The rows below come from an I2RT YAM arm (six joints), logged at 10 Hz.
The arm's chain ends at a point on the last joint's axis. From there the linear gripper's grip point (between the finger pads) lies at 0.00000 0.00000 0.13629 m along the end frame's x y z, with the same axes.
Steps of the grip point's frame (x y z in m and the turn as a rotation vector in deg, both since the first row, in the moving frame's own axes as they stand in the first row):
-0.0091 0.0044 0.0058 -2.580 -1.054 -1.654
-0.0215 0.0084 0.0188 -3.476 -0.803 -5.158
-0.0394 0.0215 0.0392 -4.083 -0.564 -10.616
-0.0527 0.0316 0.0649 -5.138 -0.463 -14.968
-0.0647 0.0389 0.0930 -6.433 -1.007 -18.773
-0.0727 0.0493 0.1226 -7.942 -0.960 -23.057
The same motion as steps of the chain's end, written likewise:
-0.0067 -0.0018 0.0060 -2.580 -1.054 -1.654
-0.0200 0.0001 0.0191 -3.476 -0.803 -5.158
-0.0390 0.0117 0.0396 -4.083 -0.564 -10.616
-0.0532 0.0194 0.0654 -5.138 -0.463 -14.968
-0.0648 0.0235 0.0939 -6.433 -1.007 -18.773
-0.0742 0.0305 0.1239 -7.942 -0.960 -23.057

